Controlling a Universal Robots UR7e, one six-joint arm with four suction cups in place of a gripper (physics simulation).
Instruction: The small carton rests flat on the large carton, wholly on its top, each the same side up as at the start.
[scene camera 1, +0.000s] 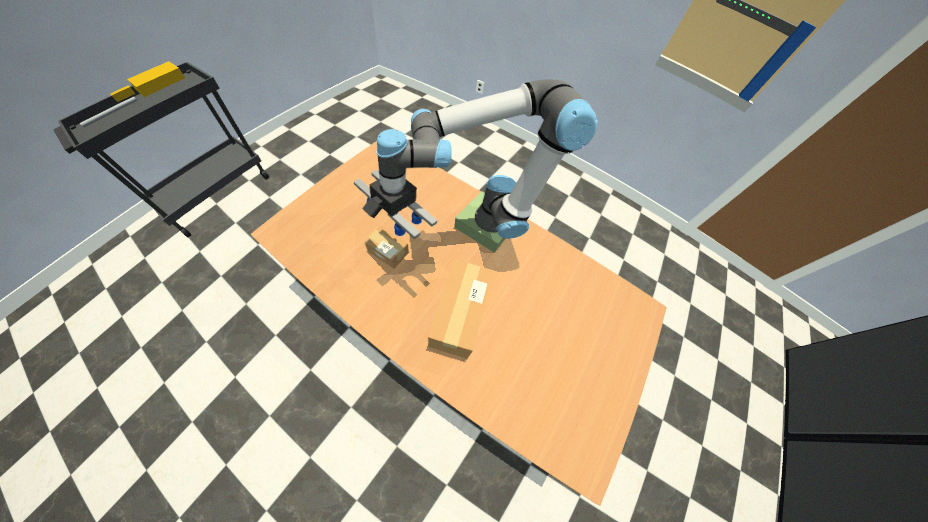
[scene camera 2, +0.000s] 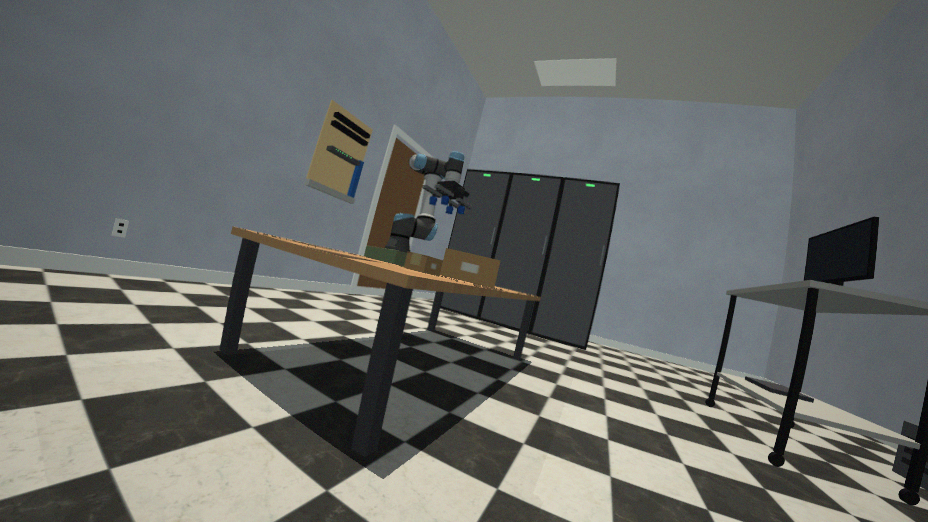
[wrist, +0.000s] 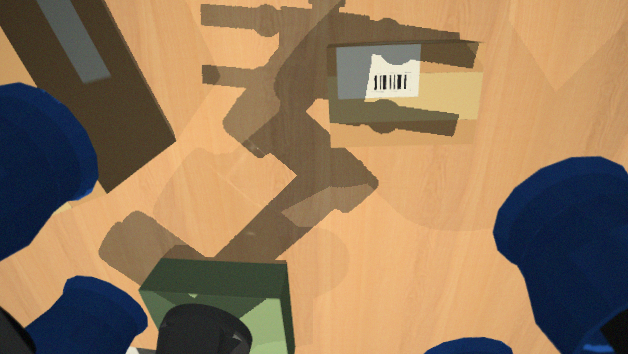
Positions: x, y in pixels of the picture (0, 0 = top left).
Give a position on a small carton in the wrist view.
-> At 419, 92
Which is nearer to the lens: the large carton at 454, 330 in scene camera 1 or the small carton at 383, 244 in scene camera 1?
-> The large carton.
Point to the suction head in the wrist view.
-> At 556, 226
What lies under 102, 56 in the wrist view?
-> A large carton.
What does the large carton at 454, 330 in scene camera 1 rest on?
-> The table.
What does the suction head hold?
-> Nothing.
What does the small carton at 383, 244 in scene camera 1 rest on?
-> The table.
